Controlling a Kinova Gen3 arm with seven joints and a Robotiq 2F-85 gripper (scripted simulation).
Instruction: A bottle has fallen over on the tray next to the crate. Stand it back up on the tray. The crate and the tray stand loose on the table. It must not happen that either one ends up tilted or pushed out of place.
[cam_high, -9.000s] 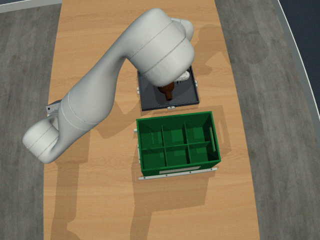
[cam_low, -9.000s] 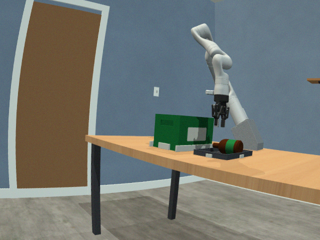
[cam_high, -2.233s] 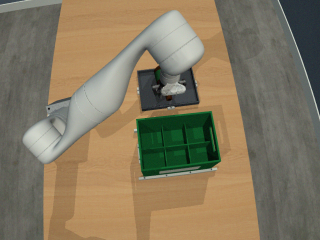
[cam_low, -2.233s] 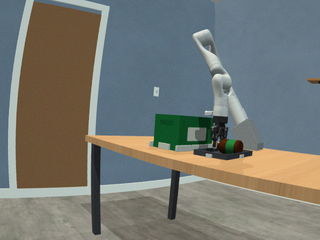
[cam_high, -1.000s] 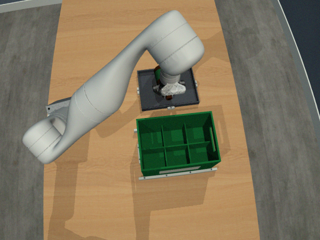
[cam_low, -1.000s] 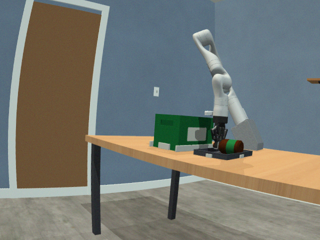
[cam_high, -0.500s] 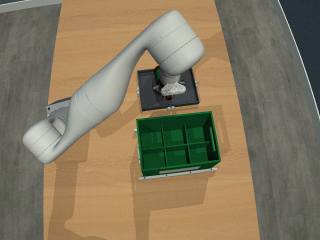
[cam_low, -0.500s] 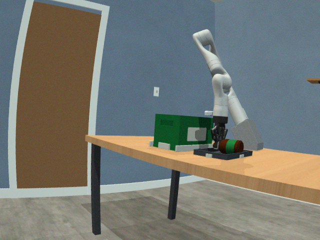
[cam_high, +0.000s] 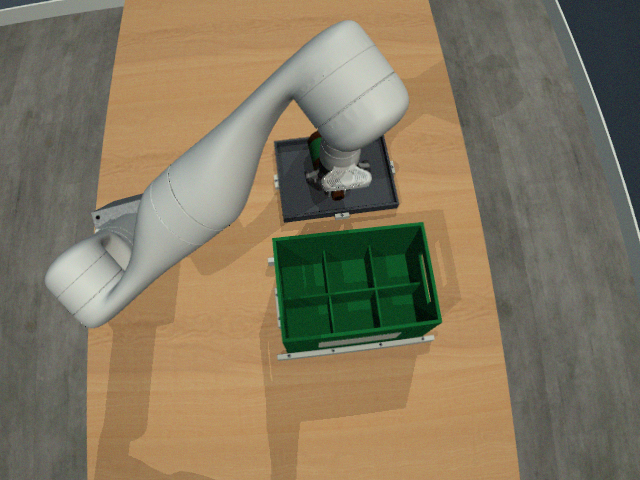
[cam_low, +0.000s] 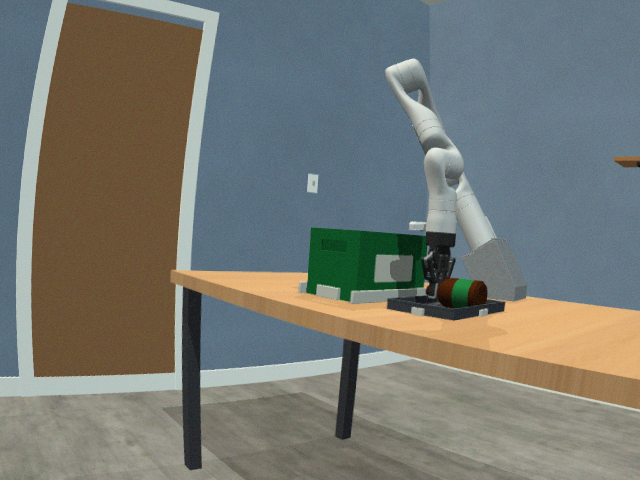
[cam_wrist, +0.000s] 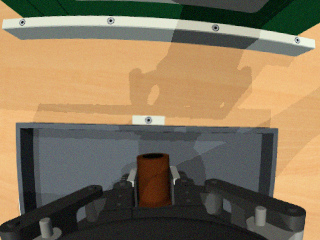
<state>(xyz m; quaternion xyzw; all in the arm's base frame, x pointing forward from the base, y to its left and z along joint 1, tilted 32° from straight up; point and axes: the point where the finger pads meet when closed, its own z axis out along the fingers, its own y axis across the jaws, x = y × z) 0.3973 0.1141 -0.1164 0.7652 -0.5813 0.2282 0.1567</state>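
My gripper is now 50 mm to the right of the brown bottle and 10 mm past it. Also, from my hand: green crate: 240 mm to the right, 40 mm above, 30 mm ahead; then dark grey tray: 50 mm to the left, 30 mm below.
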